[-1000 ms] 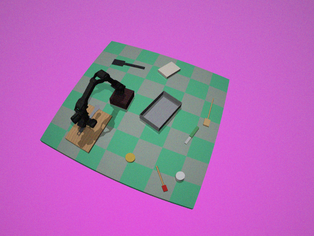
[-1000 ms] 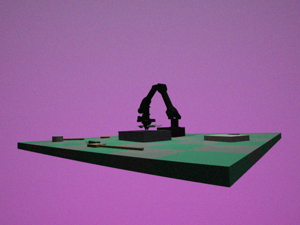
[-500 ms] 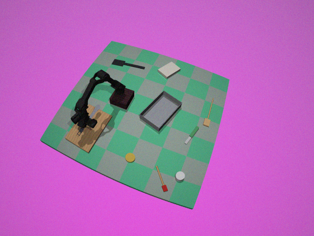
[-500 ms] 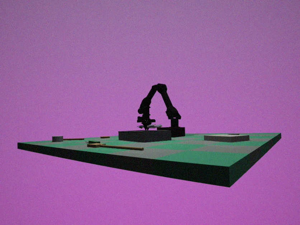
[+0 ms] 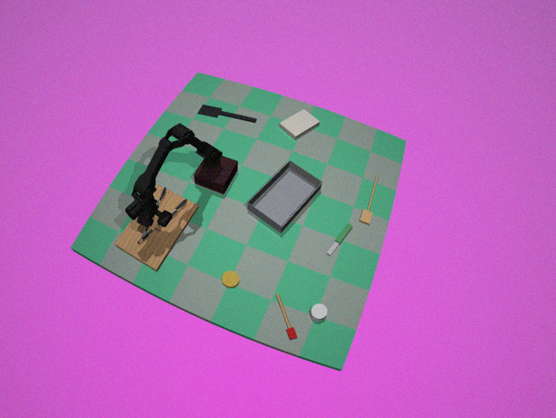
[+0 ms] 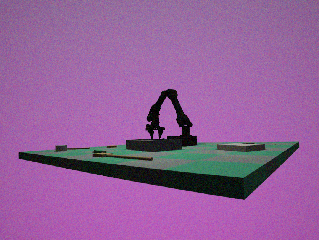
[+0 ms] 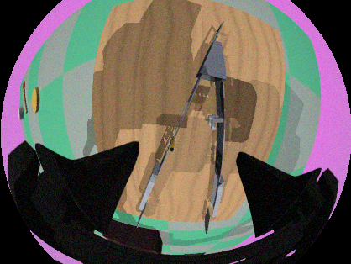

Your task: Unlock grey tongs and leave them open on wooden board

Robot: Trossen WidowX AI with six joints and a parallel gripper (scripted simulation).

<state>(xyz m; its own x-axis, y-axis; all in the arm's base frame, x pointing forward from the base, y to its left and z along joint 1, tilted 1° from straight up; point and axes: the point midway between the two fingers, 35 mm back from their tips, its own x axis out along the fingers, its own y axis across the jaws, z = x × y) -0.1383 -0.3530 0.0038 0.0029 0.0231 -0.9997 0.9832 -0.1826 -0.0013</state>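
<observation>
Now: the wooden board 40 mm below my gripper tip. The rest, counted from my gripper tip: white cylinder (760 mm ahead, 160 mm to the right, 30 mm below); roasting tin (500 mm ahead, 320 mm to the left, 20 mm below); yellow disc (390 mm ahead, 120 mm to the right, 40 mm below).
</observation>
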